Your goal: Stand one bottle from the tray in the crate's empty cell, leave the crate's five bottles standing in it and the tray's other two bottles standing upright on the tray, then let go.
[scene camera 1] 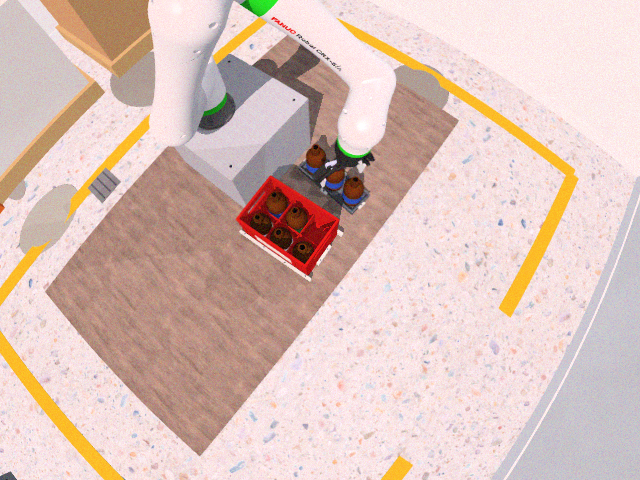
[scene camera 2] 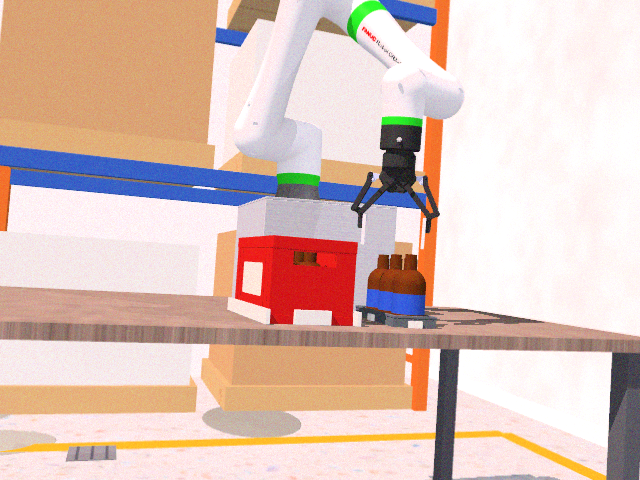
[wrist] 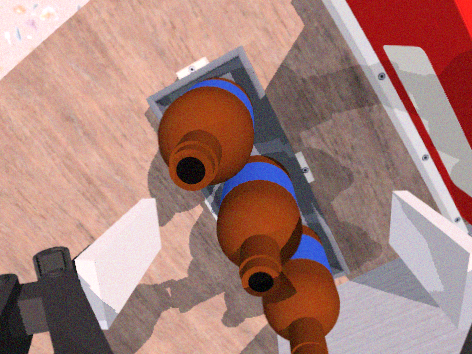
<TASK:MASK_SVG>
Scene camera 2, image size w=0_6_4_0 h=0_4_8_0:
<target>my gripper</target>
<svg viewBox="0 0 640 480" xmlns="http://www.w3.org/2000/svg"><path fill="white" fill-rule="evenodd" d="M384 152L381 173L368 172L367 180L351 206L351 210L358 213L357 226L362 228L361 244L366 242L368 213L364 212L385 191L401 194L408 192L426 217L423 218L420 249L424 249L425 233L430 233L431 220L440 216L428 186L428 176L415 175L415 154ZM416 181L423 185L433 213L427 210L411 188ZM379 178L383 184L381 188L361 208L358 207L372 182Z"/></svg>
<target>blue-labelled brown bottle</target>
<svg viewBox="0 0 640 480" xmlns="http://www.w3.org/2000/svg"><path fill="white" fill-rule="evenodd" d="M391 254L389 269L381 275L379 281L378 311L391 314L393 281L395 276L402 271L403 259L402 255Z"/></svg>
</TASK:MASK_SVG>
